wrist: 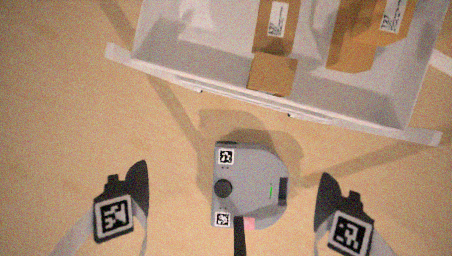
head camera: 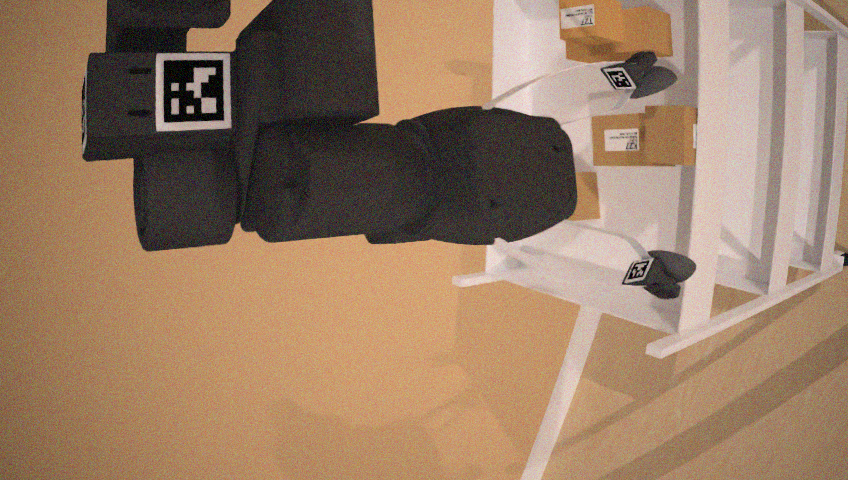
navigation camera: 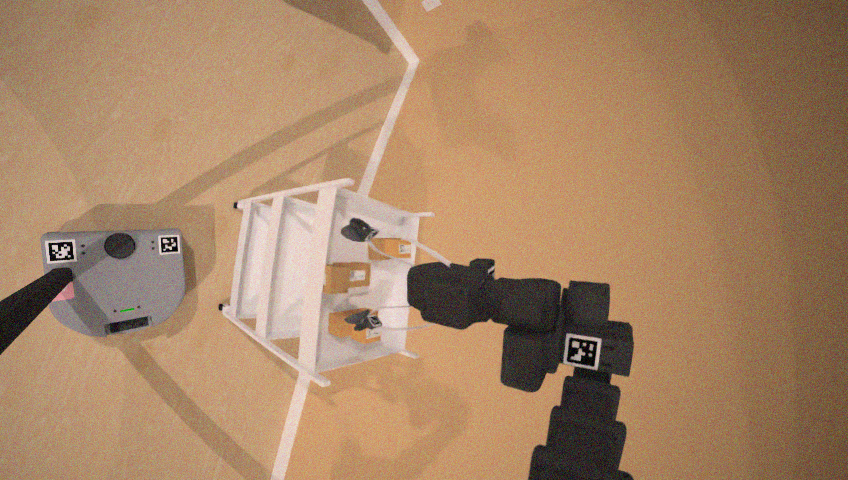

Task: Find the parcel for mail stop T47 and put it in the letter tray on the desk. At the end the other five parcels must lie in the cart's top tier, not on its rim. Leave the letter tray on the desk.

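Seen in the pictures: gripper, fingertip midpoint: point(head camera: 674, 173) point(navigation camera: 347, 274); robot's base, link origin: point(navigation camera: 120, 244).
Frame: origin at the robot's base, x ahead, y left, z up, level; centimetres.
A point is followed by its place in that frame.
My gripper point(head camera: 660, 174) {x -2.2, y -27.3, z 91.7 cm} point(navigation camera: 360, 274) {x -2.2, y -27.3, z 91.7 cm} point(wrist: 231, 185) {x -2.2, y -27.3, z 91.7 cm} is open, its fingers wide apart above the cart's top tier. A parcel whose label seems to read T27 point(head camera: 580, 16) {x -22.1, y -46.2, z 76.5 cm} point(wrist: 395, 15) leans on or against another parcel point(head camera: 651, 35) {x -19.4, y -40.6, z 70.8 cm} point(wrist: 350, 57) at one side of the tier. Between the fingers in the head view are a labelled parcel point(head camera: 615, 142) {x -7.8, y -47.9, z 71.3 cm} point(wrist: 275, 30), its code seeming to end in 27, and a plain-topped parcel point(head camera: 672, 133) {x -7.3, y -37.1, z 75.3 cm} point(wrist: 272, 74) against the wall. Another labelled parcel point(navigation camera: 389, 248) {x -1.8, y -57.4, z 72.9 cm} is partly hidden by my wrist in the head view point(head camera: 587, 196) {x -2.0, y -55.5, z 68.6 cm}. No T47 label is readable. Desk and letter tray do not show.
The white cart point(head camera: 708, 196) {x -0.7, y -36.5, z 70.0 cm} point(navigation camera: 320, 249) {x -0.4, y -36.5, z 70.5 cm} point(wrist: 360, 102) has raised rims, protruding corner ends and lower tiers. My grey base point(navigation camera: 142, 276) {x -9.4, y -4.9, z 16.0 cm} point(wrist: 252, 172) stands beside it. My dark arm point(navigation camera: 586, 428) {x -8.5, y -19.7, z 125.1 cm} reaches around the cart's far side. A white strip point(head camera: 562, 392) {x 49.7, y -121.6, z 6.1 cm} point(navigation camera: 390, 127) {x 66.5, y -129.6, z 8.1 cm} runs past the cart.
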